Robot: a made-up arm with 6 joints. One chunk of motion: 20 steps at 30 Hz.
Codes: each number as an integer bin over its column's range. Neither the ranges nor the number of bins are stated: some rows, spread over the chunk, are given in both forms.
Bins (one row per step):
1: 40 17 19 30 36 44
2: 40 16 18 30 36 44
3: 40 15 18 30 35 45
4: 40 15 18 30 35 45
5: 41 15 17 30 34 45
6: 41 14 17 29 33 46
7: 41 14 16 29 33 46
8: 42 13 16 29 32 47
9: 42 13 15 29 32 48
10: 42 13 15 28 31 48
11: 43 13 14 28 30 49
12: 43 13 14 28 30 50
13: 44 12 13 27 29 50
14: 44 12 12 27 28 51
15: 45 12 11 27 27 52
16: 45 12 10 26 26 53
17: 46 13 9 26 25 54
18: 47 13 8 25 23 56
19: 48 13 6 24 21 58
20: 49 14 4 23 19 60
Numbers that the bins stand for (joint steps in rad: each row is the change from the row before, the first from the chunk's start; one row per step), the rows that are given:
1: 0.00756 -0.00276 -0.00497 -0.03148 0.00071 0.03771
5: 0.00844 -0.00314 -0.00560 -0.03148 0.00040 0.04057
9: 0.00933 -0.00352 -0.00624 -0.03679 0.00008 0.04914
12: 0.01022 -0.00352 -0.00656 -0.04211 -0.00024 0.05486
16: 0.01200 -0.00371 -0.00783 -0.05275 -0.00087 0.06343
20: 0.01556 -0.00333 -0.00973 -0.06870 -0.00198 0.08343
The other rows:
2: 0.00756 -0.00295 -0.00529 -0.03148 0.00071 0.03771
3: 0.00756 -0.00314 -0.00529 -0.03148 0.00056 0.04057
4: 0.00756 -0.00314 -0.00529 -0.03148 0.00056 0.04057
6: 0.00844 -0.00333 -0.00560 -0.03679 0.00024 0.04343
7: 0.00844 -0.00333 -0.00592 -0.03679 0.00024 0.04343
8: 0.00933 -0.00352 -0.00592 -0.03679 0.00008 0.04629
10: 0.00933 -0.00352 -0.00624 -0.04211 -0.00008 0.04914
11: 0.01022 -0.00352 -0.00656 -0.04211 -0.00024 0.05200
13: 0.01111 -0.00371 -0.00687 -0.04743 -0.00040 0.05486
14: 0.01111 -0.00371 -0.00719 -0.04743 -0.00056 0.05771
15: 0.01200 -0.00371 -0.00751 -0.04743 -0.00071 0.06057
17: 0.01289 -0.00352 -0.00814 -0.05275 -0.00103 0.06629
18: 0.01378 -0.00352 -0.00846 -0.05806 -0.00135 0.07200
19: 0.01467 -0.00352 -0.00910 -0.06338 -0.00167 0.07771

